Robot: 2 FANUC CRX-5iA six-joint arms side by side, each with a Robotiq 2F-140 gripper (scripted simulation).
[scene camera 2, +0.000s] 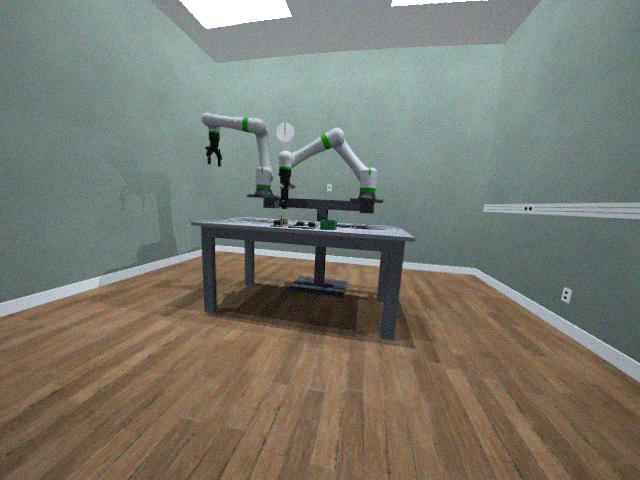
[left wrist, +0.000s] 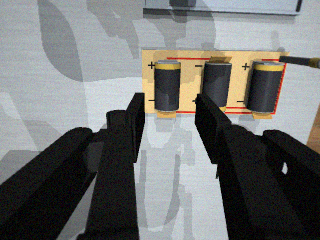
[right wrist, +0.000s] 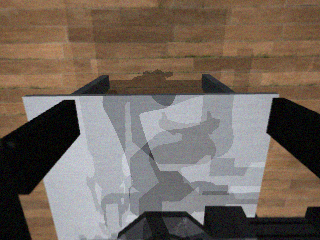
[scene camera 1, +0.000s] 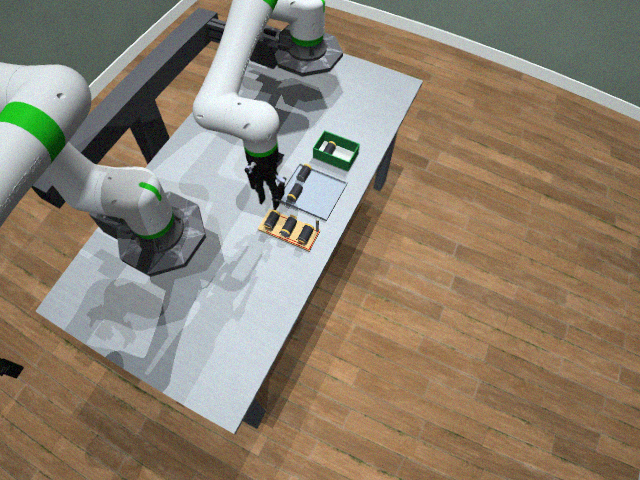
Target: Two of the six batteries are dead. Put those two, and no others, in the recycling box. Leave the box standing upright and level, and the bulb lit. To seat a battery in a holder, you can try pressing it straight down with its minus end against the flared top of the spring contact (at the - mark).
The pictures show: the left gripper, the right gripper and a tray.
The left gripper also shows in the left wrist view.
